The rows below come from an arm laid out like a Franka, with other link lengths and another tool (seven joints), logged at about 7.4 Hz.
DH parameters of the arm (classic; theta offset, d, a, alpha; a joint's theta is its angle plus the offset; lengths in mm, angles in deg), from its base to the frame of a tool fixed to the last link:
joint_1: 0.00 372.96 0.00 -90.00
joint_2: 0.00 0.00 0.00 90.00
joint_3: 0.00 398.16 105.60 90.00
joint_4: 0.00 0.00 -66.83 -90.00
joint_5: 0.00 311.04 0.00 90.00
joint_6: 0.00 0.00 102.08 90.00
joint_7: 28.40 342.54 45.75 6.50
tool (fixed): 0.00 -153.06 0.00 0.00
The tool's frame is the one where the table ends.
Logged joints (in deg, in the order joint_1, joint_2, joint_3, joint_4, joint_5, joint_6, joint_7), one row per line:
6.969 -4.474 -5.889 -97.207 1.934 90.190 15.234
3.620 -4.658 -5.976 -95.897 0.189 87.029 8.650
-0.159 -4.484 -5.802 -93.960 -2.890 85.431 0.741
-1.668 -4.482 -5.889 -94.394 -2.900 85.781 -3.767
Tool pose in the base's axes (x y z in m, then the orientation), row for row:
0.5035 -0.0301 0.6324 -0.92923 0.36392 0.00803 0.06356
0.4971 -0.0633 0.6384 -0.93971 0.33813 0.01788 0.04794
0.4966 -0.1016 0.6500 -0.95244 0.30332 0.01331 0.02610
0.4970 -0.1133 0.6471 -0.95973 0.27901 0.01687 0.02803
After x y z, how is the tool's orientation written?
As a quaternion, x y z w.
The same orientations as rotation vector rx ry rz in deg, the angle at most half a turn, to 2 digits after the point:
-160.81 62.98 1.39
-164.17 59.07 3.12
-168.65 53.71 2.36
-169.74 49.34 2.98

